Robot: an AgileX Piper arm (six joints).
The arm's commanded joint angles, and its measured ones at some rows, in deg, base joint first. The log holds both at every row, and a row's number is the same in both.
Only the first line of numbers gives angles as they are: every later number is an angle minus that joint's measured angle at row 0.
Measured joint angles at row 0: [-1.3 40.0 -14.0 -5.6 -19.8 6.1]
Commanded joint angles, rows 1 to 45: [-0.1 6.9 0.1 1.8 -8.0 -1.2]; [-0.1 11.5 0.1 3.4 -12.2 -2.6]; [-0.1 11.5 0.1 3.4 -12.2 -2.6]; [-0.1 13.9 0.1 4.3 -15.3 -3.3]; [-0.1 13.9 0.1 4.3 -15.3 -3.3]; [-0.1 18.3 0.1 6.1 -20.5 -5.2]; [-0.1 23.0 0.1 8.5 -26.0 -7.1]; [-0.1 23.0 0.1 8.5 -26.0 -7.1]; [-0.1 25.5 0.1 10.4 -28.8 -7.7]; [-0.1 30.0 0.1 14.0 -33.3 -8.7]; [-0.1 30.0 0.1 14.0 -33.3 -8.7]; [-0.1 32.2 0.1 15.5 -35.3 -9.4]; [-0.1 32.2 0.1 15.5 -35.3 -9.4]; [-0.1 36.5 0.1 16.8 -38.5 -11.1]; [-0.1 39.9 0.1 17.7 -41.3 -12.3]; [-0.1 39.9 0.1 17.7 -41.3 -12.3]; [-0.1 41.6 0.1 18.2 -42.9 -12.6]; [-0.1 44.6 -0.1 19.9 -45.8 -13.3]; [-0.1 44.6 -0.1 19.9 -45.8 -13.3]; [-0.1 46.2 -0.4 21.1 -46.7 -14.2]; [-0.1 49.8 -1.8 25.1 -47.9 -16.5]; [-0.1 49.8 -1.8 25.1 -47.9 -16.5]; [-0.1 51.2 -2.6 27.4 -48.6 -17.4]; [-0.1 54.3 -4.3 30.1 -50.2 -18.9]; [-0.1 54.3 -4.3 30.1 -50.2 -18.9]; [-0.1 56.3 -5.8 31.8 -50.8 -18.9]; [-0.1 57.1 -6.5 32.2 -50.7 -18.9]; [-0.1 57.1 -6.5 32.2 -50.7 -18.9]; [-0.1 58.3 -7.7 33.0 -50.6 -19.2]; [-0.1 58.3 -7.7 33.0 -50.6 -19.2]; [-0.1 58.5 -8.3 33.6 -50.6 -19.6]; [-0.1 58.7 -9.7 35.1 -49.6 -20.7]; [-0.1 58.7 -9.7 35.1 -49.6 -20.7]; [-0.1 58.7 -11.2 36.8 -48.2 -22.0]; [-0.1 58.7 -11.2 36.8 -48.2 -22.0]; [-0.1 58.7 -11.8 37.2 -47.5 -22.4]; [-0.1 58.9 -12.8 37.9 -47.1 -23.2]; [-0.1 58.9 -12.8 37.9 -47.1 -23.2]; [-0.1 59.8 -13.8 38.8 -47.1 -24.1]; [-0.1 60.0 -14.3 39.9 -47.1 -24.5]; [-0.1 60.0 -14.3 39.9 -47.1 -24.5]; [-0.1 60.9 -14.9 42.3 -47.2 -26.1]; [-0.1 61.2 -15.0 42.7 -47.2 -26.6]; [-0.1 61.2 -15.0 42.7 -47.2 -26.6]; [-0.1 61.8 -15.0 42.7 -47.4 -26.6]
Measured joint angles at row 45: [0.0 61.2 -14.5 41.0 -46.7 -25.5]
